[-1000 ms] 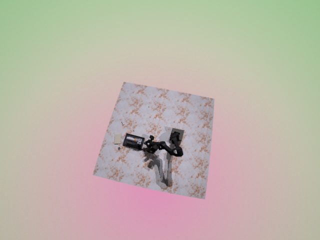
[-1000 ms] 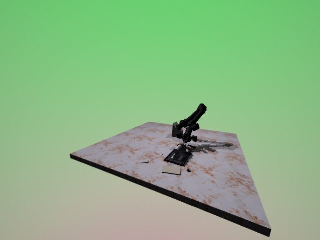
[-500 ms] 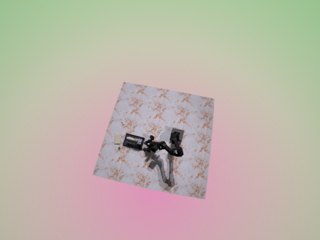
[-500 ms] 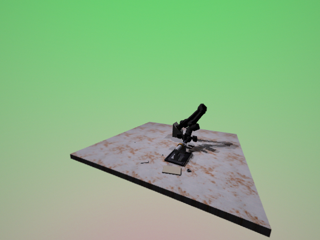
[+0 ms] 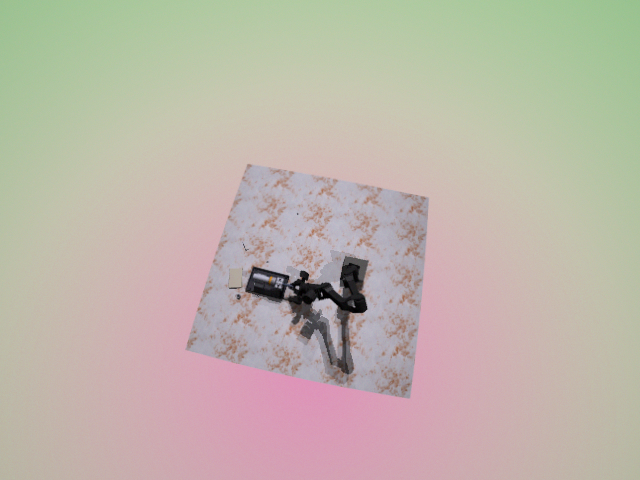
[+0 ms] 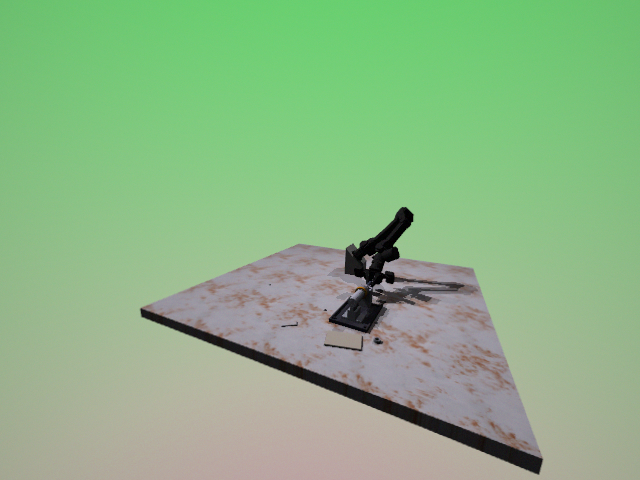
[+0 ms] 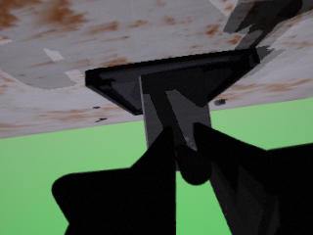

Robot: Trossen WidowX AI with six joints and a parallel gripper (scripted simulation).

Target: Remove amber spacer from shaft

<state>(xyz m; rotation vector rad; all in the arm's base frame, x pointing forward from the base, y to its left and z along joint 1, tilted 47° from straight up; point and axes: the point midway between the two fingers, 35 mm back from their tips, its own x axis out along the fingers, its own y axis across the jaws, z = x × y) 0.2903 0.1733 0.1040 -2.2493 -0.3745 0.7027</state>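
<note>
My gripper tip is now 110 mm short of the amber spacer, 20 mm below it and 10 mm to the right of it. Also, from my gripper tip: thin dark pin 350 mm ahead, 160 mm to the right, 60 mm below; dark ring 270 mm ahead, 140 mm to the left, 60 mm below; beige card 330 mm ahead, 60 mm below, 40 mm to the left.
</note>
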